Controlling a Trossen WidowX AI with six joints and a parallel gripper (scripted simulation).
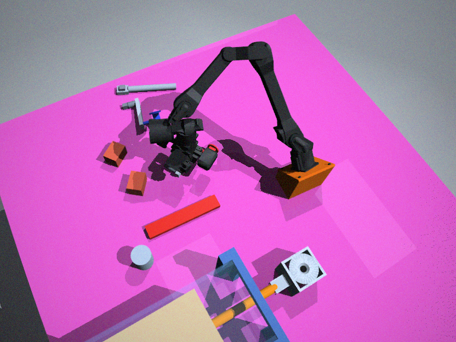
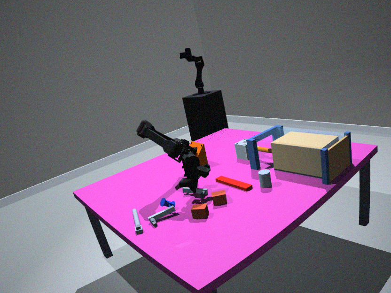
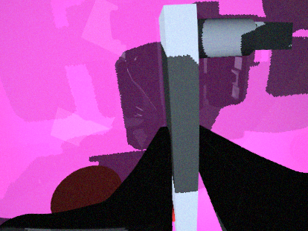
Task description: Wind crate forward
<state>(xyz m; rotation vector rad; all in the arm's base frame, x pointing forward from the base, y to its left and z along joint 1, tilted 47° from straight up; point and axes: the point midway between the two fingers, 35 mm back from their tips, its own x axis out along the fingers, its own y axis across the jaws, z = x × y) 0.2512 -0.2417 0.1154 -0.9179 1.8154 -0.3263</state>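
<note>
Now: the red knob 6 cm behind my gripper tip, 1 cm to the left of it and 1 cm above it. The rest, counted from my gripper tip: winch handle 2 cm behind, 1 cm above; red bar 11 cm ahead, 15 cm to the left; grey winch 8 cm behind, 47 cm to the left, 2 cm above.
</note>
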